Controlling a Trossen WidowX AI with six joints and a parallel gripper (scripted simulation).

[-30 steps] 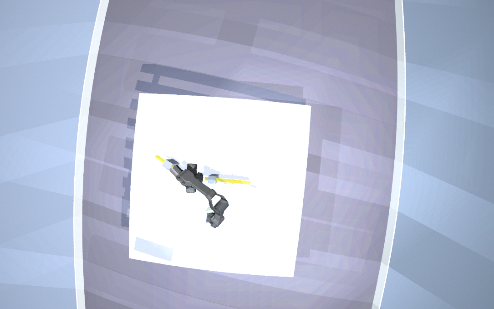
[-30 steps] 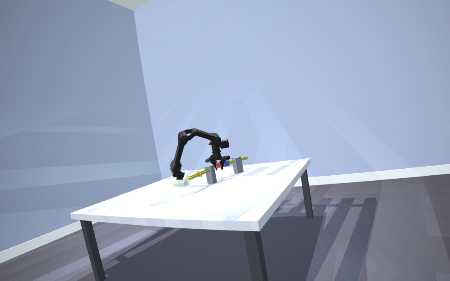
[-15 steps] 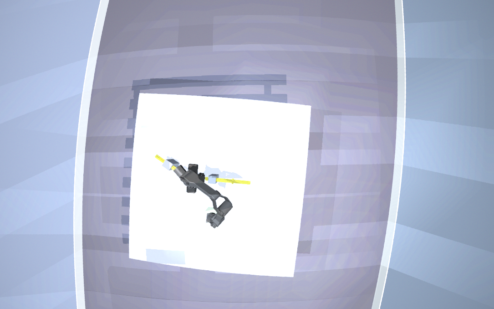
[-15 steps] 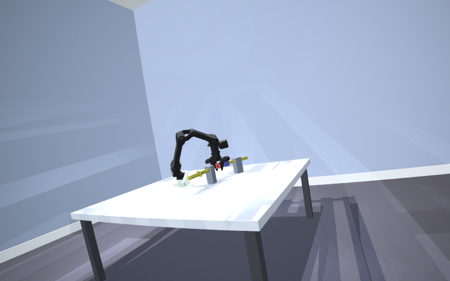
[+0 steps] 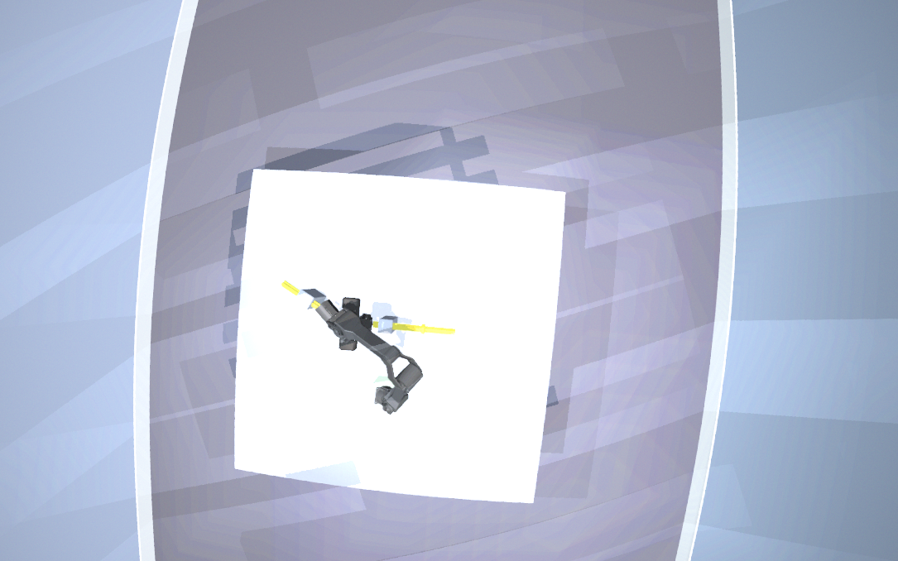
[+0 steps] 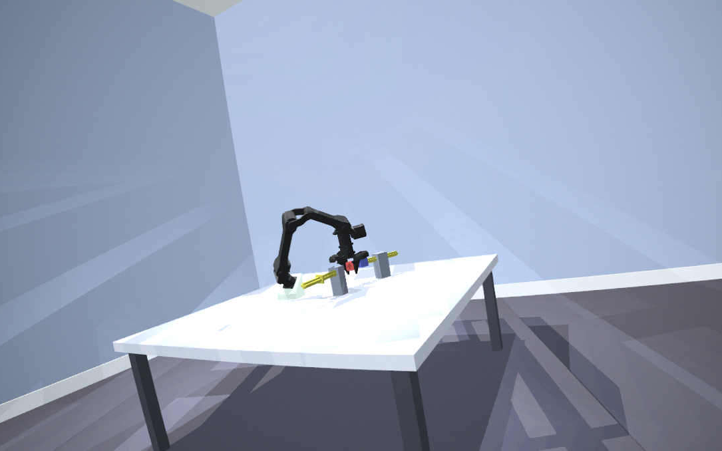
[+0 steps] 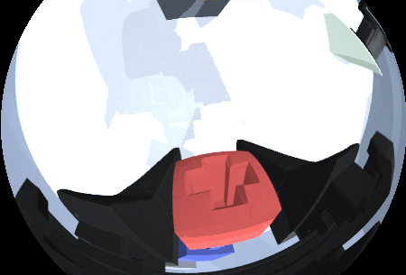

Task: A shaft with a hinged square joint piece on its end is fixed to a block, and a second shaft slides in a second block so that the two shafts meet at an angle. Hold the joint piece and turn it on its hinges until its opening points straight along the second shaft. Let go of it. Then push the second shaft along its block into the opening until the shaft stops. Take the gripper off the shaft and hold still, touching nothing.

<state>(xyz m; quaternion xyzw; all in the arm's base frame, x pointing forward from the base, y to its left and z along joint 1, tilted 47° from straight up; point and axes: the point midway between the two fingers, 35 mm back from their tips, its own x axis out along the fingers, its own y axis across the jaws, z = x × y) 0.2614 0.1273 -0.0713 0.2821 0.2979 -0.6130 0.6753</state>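
Right now the red square joint piece is 10 mm to the left of my gripper tip and 40 mm above it.
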